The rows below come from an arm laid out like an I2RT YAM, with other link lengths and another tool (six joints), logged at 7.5 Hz.
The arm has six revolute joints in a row. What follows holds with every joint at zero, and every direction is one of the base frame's.
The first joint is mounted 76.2 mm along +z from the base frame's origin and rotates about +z.
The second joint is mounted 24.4 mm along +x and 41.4 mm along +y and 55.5 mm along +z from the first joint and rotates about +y.
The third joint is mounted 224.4 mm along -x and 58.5 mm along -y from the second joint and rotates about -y.
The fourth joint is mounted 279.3 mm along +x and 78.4 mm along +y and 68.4 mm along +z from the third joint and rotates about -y.
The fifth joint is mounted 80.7 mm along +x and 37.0 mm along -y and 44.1 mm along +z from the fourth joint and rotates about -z.
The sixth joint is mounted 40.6 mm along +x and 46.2 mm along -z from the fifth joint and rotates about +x.
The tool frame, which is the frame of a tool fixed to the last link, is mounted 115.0 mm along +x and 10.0 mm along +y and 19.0 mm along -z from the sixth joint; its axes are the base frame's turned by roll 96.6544, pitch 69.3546 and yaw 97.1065 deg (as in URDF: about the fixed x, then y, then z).
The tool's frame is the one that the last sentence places.
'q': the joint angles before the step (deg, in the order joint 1, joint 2, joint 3, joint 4, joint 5, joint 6). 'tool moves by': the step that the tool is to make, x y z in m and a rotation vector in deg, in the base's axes. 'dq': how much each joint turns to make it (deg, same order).
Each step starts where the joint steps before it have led.
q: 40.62 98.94 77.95 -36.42 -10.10 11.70
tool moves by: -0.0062 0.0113 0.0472 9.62 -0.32 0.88
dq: -0.69 -5.62 -0.71 2.27 -6.68 3.03
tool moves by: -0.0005 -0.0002 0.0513 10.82 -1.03 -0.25
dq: -2.28 -6.63 -2.27 4.71 -6.99 4.25
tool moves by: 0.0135 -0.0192 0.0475 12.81 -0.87 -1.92
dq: -5.80 -6.80 -4.99 9.42 -8.98 6.71
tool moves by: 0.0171 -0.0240 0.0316 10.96 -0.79 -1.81
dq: -6.05 -4.10 -5.38 12.22 -7.67 8.27
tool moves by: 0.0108 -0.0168 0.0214 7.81 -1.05 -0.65
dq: -3.91 -1.65 -3.77 11.54 -4.82 7.78
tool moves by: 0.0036 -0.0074 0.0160 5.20 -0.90 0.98
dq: -1.91 0.02 -1.66 8.89 -3.35 6.16
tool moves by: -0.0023 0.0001 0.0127 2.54 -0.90 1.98
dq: -0.39 0.52 0.31 4.37 -2.38 3.21
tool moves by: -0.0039 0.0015 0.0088 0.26 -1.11 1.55
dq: 0.10 0.12 1.30 -0.14 -1.46 -0.11
